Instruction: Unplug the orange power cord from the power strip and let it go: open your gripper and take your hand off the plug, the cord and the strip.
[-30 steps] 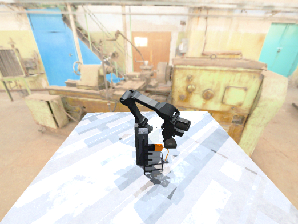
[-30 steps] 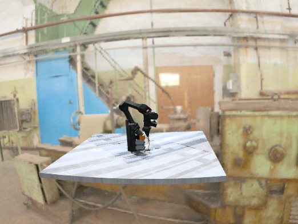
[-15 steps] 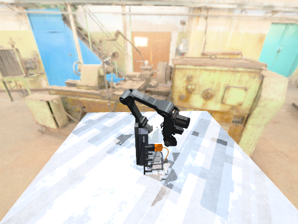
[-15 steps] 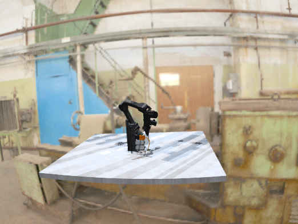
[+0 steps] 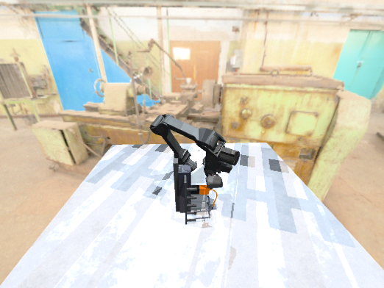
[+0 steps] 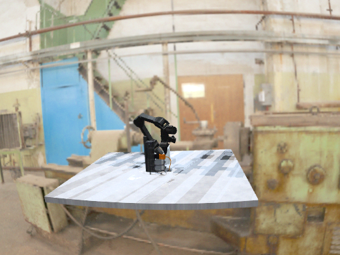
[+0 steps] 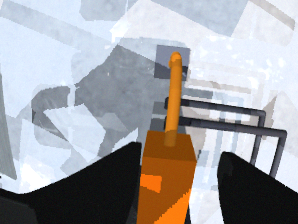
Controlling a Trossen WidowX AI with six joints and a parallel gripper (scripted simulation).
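The orange plug lies 5 cm to the right of my gripper tip and 1 cm below it.
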